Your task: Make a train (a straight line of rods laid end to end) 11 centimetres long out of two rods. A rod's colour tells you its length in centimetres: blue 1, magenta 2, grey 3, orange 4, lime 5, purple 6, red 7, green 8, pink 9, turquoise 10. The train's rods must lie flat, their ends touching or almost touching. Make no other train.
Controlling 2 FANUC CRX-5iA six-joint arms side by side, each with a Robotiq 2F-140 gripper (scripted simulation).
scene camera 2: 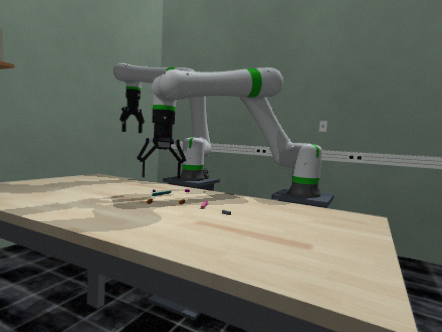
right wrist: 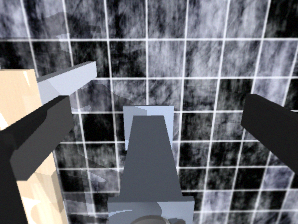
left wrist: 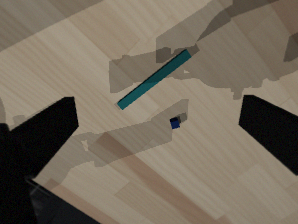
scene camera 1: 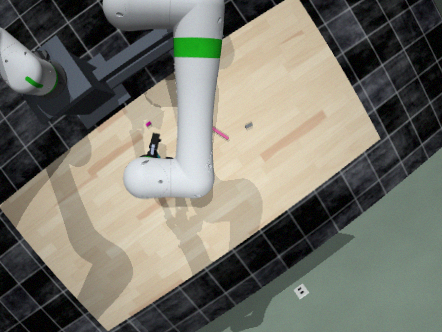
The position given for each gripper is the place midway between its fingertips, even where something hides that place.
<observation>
In view: the left gripper (scene camera 2: 161, 177), the right gripper (right wrist: 157, 110) and a turquoise rod (left wrist: 182, 57).
The left gripper is seen too in the left wrist view (left wrist: 158, 111). The right wrist view misses the turquoise rod: it is out of frame.
</observation>
